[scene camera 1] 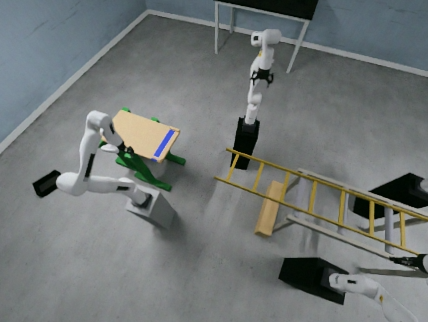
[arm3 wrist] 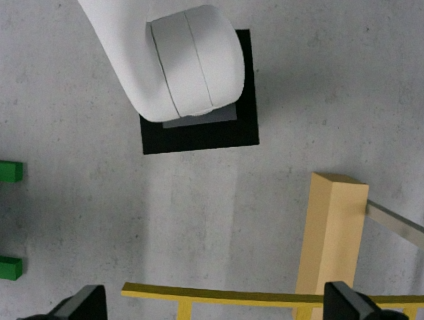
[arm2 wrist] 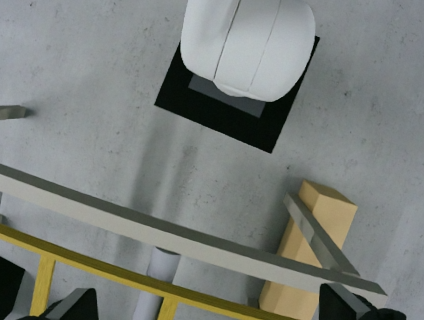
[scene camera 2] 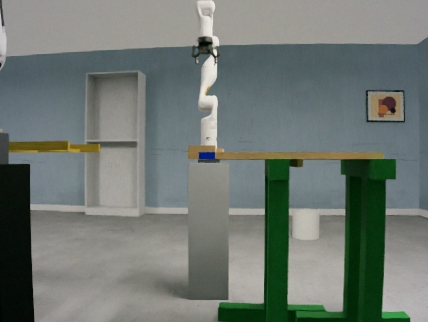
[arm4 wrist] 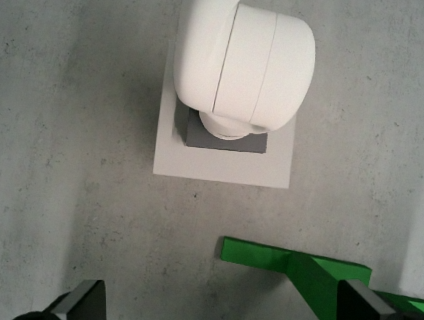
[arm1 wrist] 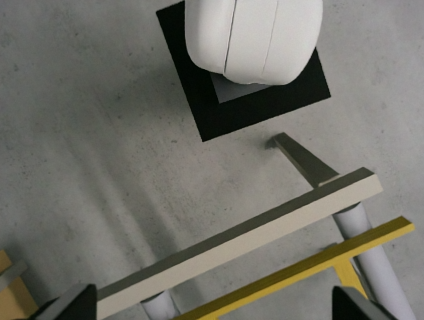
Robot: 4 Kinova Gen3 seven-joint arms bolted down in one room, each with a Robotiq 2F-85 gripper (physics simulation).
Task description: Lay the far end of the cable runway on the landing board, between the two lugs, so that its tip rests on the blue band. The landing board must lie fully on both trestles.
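The yellow cable runway [arm1 wrist: 300, 274] [arm2 wrist: 110, 272] [arm3 wrist: 225, 295] [scene camera 1: 312, 197] [scene camera 2: 40, 146] lies along the grey roller frame; its end nearest the board sticks out in the air, apart from the board. The landing board [scene camera 1: 135, 135] [scene camera 2: 300, 155] lies across two green trestles [scene camera 1: 142, 172] [scene camera 2: 277, 225]; its blue band [scene camera 1: 164, 143] [scene camera 2: 207, 155] is at the runway side, overhanging the nearer trestle. Small lugs flank the band. Arm1's gripper [arm1 wrist: 214, 300], arm2's gripper [arm2 wrist: 208, 300], arm3's gripper [arm3 wrist: 215, 300] and arm4's gripper [arm4 wrist: 221, 297] are open, fingers wide apart and empty.
The roller frame [arm1 wrist: 240, 239] [arm2 wrist: 200, 242] [scene camera 1: 340, 240] has splayed legs. A wooden block [arm2 wrist: 325, 215] [arm3 wrist: 330, 230] [scene camera 1: 269, 210] lies under the runway. Black pedestals [scene camera 1: 246, 140] and a grey pedestal [scene camera 1: 157, 210] [scene camera 2: 208, 230] carry arms. A white shelf unit [scene camera 2: 141, 150] stands behind.
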